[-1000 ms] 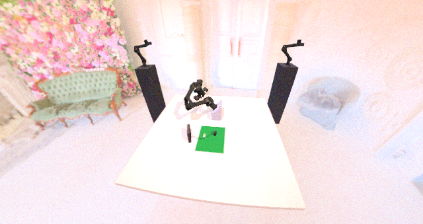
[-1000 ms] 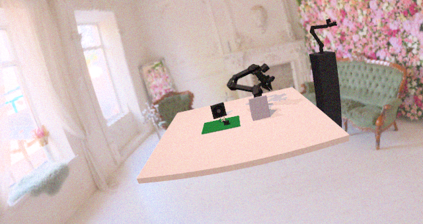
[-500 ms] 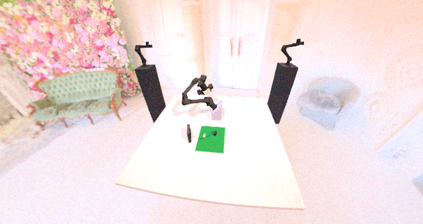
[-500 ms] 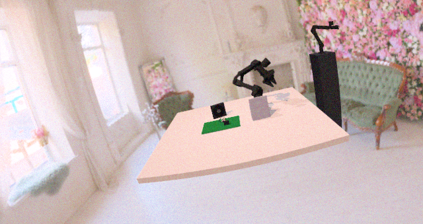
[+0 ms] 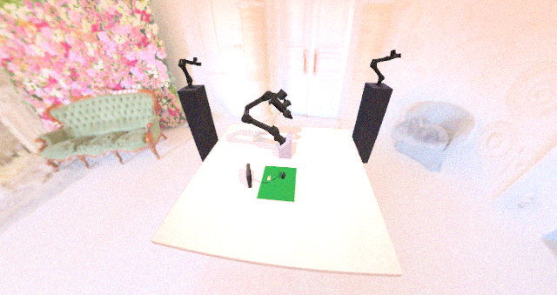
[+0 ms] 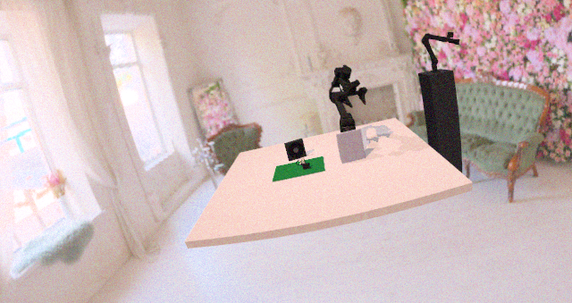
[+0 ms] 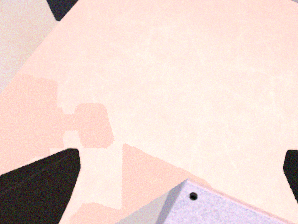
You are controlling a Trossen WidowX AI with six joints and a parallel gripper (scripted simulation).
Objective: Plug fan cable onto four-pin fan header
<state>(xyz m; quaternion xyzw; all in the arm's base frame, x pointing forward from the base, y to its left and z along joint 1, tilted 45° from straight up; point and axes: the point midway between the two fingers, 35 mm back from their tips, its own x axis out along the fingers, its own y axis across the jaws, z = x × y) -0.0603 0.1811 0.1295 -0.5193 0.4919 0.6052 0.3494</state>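
Now: the dark fan plug 36 cm ahead of my gripper tip, 4 cm to the right of it and 28 cm below it. Also, from my gripper tip: green board: 41 cm ahead, 8 cm to the right, 32 cm below; black fan: 41 cm ahead, 27 cm to the right, 24 cm below.
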